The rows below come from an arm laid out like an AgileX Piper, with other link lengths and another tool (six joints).
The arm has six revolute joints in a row. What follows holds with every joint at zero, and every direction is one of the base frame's. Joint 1 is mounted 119.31 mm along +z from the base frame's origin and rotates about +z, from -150 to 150 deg. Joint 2 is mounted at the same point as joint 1 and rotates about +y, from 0 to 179.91 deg. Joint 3 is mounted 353 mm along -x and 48.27 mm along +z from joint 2 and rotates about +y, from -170 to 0 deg. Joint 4 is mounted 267.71 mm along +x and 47.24 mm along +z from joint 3 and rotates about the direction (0.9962, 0, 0.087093), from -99.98 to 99.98 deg. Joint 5 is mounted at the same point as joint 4 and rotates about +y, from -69.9 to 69.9 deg. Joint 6 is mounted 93.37 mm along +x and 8.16 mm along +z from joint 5 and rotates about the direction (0.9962, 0, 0.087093), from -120 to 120 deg. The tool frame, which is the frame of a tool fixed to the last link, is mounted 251.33 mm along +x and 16 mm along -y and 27.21 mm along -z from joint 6; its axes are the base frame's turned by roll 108.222, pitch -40.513 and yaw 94.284 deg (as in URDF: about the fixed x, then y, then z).
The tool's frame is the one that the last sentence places.
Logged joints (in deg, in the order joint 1, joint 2, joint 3, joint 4, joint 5, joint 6), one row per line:
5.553 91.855 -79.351 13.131 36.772 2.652
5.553 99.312 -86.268 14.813 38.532 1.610
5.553 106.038 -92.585 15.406 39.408 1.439
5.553 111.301 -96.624 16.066 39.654 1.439
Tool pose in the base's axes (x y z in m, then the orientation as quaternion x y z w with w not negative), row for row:
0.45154 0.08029 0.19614 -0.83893 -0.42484 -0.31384 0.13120
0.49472 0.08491 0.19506 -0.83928 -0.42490 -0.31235 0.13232
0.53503 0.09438 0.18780 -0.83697 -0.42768 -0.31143 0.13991
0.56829 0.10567 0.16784 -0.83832 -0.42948 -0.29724 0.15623
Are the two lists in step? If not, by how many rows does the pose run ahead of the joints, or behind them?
The pose runs 2 rows behind the joints: the pose in row i belongs to the joints in row i - 2.
